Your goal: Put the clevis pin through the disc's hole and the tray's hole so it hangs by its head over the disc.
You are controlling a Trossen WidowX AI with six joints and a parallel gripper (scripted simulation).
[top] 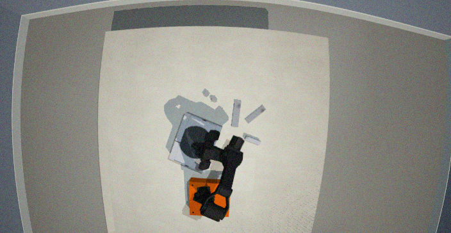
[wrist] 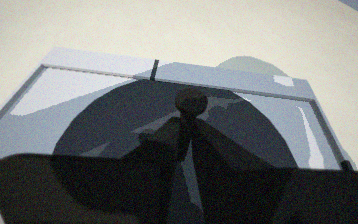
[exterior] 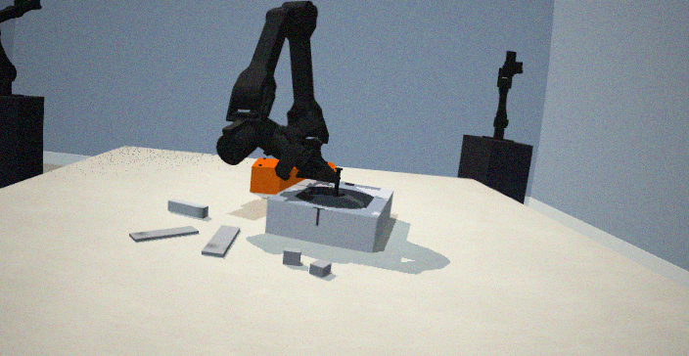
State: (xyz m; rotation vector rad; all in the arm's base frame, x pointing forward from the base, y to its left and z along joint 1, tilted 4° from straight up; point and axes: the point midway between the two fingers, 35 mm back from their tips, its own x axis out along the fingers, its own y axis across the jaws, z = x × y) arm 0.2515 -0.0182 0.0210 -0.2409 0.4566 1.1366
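My gripper tip is right at the clevis pin. Round my gripper tip: dark aluminium disc: 30 mm below; then grey block: 280 mm to the right, 80 mm below, 30 mm behind; then steel tray: 40 mm below, 10 mm behind.
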